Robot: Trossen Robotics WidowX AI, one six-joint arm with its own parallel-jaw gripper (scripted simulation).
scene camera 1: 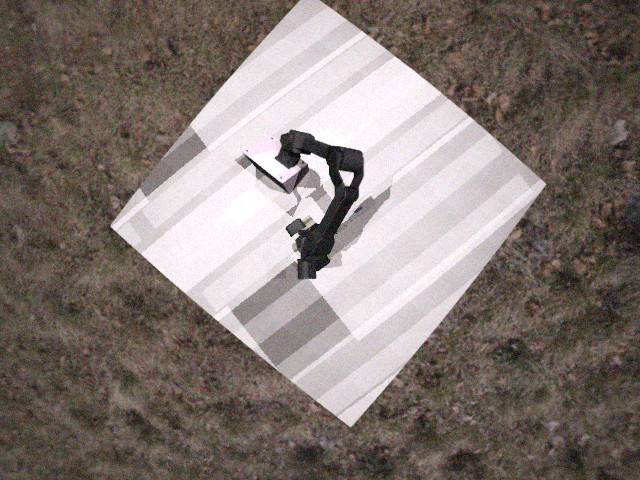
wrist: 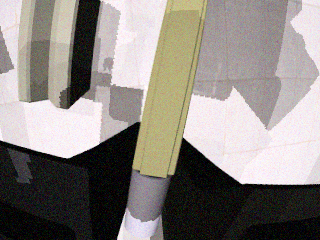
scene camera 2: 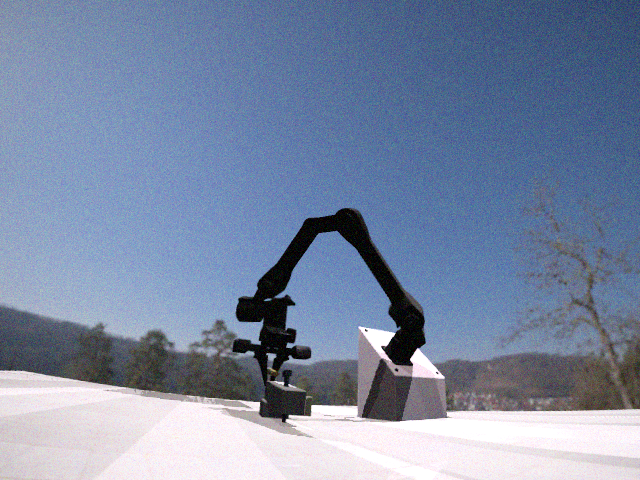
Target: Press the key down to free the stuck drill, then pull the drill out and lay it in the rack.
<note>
My gripper holds a yellow drill.
My gripper also shows in the wrist view.
</note>
